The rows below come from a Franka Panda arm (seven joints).
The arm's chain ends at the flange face. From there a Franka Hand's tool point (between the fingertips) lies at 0.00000 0.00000 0.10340 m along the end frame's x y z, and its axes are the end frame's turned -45 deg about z.
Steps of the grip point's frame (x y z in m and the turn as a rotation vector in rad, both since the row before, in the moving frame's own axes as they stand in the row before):
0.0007 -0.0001 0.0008 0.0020 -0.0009 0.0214
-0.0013 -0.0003 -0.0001 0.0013 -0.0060 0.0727
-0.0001 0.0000 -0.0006 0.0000 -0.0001 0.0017
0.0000 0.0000 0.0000 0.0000 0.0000 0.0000
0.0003 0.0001 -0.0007 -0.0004 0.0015 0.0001
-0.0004 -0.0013 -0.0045 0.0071 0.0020 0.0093
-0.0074 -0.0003 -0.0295 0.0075 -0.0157 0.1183
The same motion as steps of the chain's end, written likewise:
0.0006 -0.0005 0.0008 0.0008 -0.0021 0.0214
-0.0006 0.0004 -0.0001 -0.0033 -0.0052 0.0727
-0.0001 0.0001 -0.0006 -0.0001 -0.0001 0.0017
0.0000 0.0000 0.0000 0.0000 0.0000 0.0000
0.0001 -0.0001 -0.0007 0.0008 0.0013 0.0001
-0.0008 0.0000 -0.0045 0.0064 -0.0036 0.0093
-0.0037 0.0045 -0.0295 -0.0058 -0.0164 0.1183

